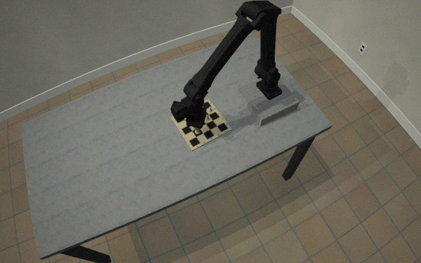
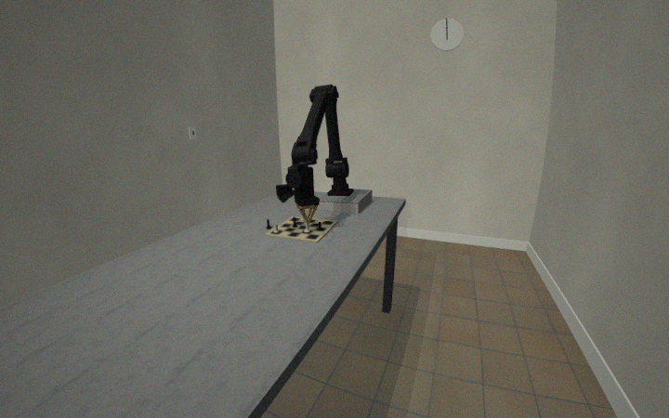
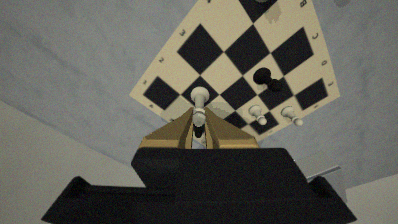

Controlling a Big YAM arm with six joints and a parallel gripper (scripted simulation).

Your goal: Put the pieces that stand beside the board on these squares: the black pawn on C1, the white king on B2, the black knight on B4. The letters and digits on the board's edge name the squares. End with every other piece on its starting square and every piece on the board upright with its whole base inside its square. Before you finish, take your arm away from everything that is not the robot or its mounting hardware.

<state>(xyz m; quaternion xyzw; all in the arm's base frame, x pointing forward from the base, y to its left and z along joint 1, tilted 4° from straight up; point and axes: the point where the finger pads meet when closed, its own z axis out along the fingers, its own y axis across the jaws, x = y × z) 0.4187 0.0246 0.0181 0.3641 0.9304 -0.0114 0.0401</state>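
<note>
My gripper is now 1 cm above the white king. From my hand the other things lie so: chessboard (5 cm below, 4 cm to the right, 4 cm behind); black pawn (3 cm to the left, 3 cm below, 3 cm behind); black chess piece (8 cm to the right, 3 cm behind, 2 cm below).
</note>
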